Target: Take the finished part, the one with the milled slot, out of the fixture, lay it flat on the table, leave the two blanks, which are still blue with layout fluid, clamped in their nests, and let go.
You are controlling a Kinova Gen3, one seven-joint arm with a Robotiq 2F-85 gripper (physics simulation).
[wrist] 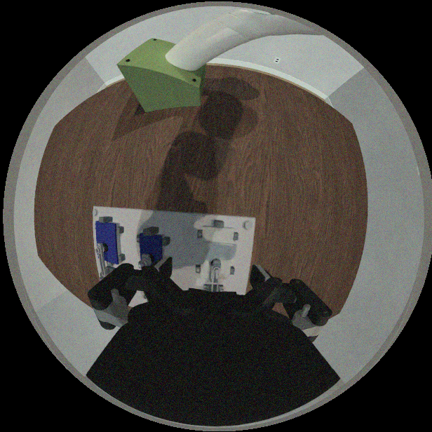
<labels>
my gripper: 211, 270
finished part: 216, 242
blue blank: 105, 232
fixture plate: 185, 248
</labels>
